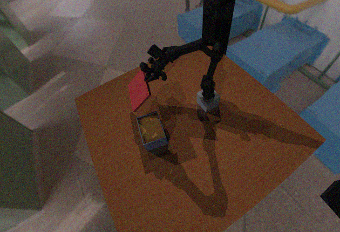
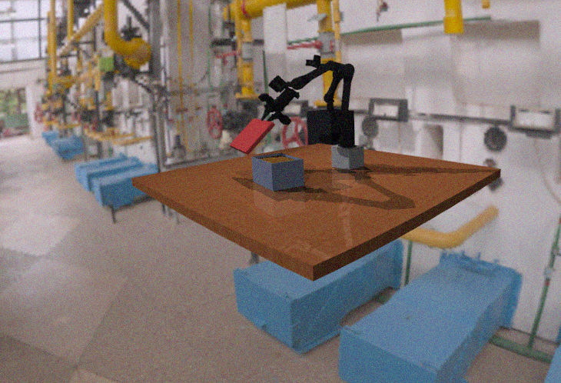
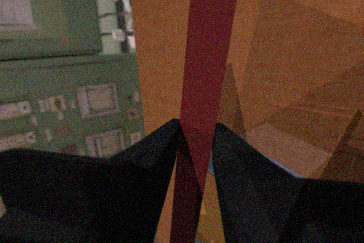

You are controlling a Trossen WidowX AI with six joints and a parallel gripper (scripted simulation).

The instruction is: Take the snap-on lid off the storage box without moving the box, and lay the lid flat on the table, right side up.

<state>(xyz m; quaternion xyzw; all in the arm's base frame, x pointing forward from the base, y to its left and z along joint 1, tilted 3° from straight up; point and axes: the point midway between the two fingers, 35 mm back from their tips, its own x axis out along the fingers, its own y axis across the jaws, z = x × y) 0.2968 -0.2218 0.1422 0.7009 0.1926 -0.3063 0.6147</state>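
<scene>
Now: the red lid 6 cm ahead of my gripper tip, 5 cm below it and 1 cm to the right of it. The rest, counted from my gripper tip: storage box (23 cm to the left, 18 cm below, 11 cm ahead).
</scene>
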